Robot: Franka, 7 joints.
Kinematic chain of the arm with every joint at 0, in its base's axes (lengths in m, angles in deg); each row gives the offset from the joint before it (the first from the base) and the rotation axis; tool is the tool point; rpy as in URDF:
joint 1: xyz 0 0 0.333 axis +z
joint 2: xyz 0 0 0 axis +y
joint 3: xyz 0 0 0.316 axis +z
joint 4: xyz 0.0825 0 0 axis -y
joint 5: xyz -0.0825 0 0.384 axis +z
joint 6: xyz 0 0 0 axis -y
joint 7: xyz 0.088 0 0 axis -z
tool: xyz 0 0 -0.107 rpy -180 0 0
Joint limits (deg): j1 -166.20..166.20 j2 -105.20..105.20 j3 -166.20..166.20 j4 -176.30..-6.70 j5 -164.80..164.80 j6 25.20..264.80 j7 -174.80..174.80
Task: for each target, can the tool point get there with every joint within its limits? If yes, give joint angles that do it. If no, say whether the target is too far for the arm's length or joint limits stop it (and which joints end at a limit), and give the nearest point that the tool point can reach.
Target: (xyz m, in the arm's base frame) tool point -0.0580 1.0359 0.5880
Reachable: no: too far | nearest point -0.0466 0.8318 0.5378 | short by 0.211 m
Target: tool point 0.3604 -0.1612 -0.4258
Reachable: no: joint limits stop it (at a limit: joint 2) | nearest point 0.3478 -0.1555 -0.3517 | short by 0.075 m
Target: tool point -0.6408 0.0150 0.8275
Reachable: yes | joints -137.04 28.45 -66.54 -55.20 -38.24 124.06 -139.66
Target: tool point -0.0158 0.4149 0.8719
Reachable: yes | joints -17.00 -41.77 73.65 -73.54 -83.04 57.74 -75.65
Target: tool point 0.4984 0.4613 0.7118
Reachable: yes | joints 88.79 23.28 -62.29 -76.91 -48.64 153.87 40.56
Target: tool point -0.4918 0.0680 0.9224
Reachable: yes | joints -124.61 32.70 -102.77 -76.91 13.20 208.08 -27.43
